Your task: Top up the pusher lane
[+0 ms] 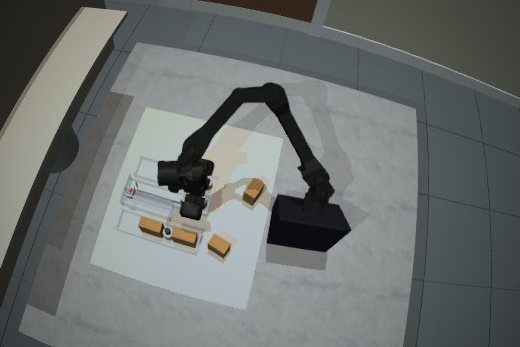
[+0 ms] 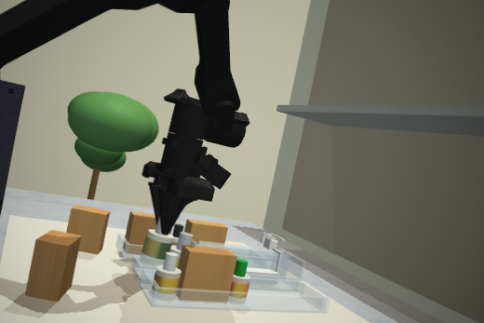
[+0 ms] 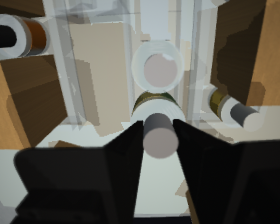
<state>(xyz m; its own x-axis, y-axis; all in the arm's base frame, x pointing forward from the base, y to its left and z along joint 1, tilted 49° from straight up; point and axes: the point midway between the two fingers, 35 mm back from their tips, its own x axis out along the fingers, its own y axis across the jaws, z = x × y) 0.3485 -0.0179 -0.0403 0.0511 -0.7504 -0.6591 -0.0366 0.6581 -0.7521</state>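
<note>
Now: gripper tip 140 mm short of the clear sprung lane, 30 mm to the right of it and 60 mm above it. The rest, counted from my gripper tip: red mark: 220 mm ahead, 40 mm to the left.
</note>
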